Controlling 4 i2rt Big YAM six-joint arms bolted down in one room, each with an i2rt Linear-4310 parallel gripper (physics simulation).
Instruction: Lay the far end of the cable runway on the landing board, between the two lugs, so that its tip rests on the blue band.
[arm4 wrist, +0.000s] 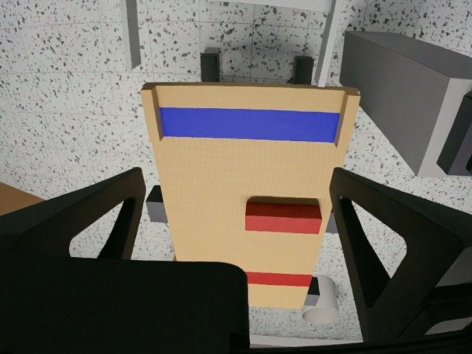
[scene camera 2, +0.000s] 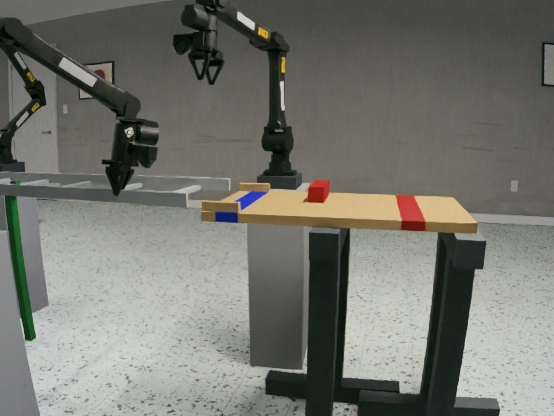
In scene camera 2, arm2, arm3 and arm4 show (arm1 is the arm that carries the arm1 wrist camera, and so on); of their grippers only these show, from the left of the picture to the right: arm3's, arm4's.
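Observation:
The cable runway (arm4 wrist: 327, 45) (scene camera 2: 165, 198) is grey, with two rails and rungs. It runs roughly level from the left in scene camera 2, its rail ends close to the landing board's left edge. The tan landing board (arm4 wrist: 210, 175) (scene camera 2: 360, 210) has a blue band (arm4 wrist: 250, 124) (scene camera 2: 251, 199) between two lugs (arm4 wrist: 152, 112) (scene camera 2: 255, 186); the band is bare. Arm3's gripper (scene camera 2: 117, 192) looks shut on the near rail, its far finger hidden. Arm4's gripper (arm4 wrist: 237, 172) (scene camera 2: 206, 81) is open and empty, high above the board's end. Arm1's and arm2's grippers do not show.
A red block (arm4 wrist: 283, 218) (scene camera 2: 318, 191) stands on the board, near a red stripe (arm4 wrist: 280, 279) (scene camera 2: 411, 212). Dark trestle legs (scene camera 2: 323, 310) carry the board. A grey pedestal (scene camera 2: 276, 295) stands behind it. A green bar (scene camera 2: 20, 265) slants below the runway at the left.

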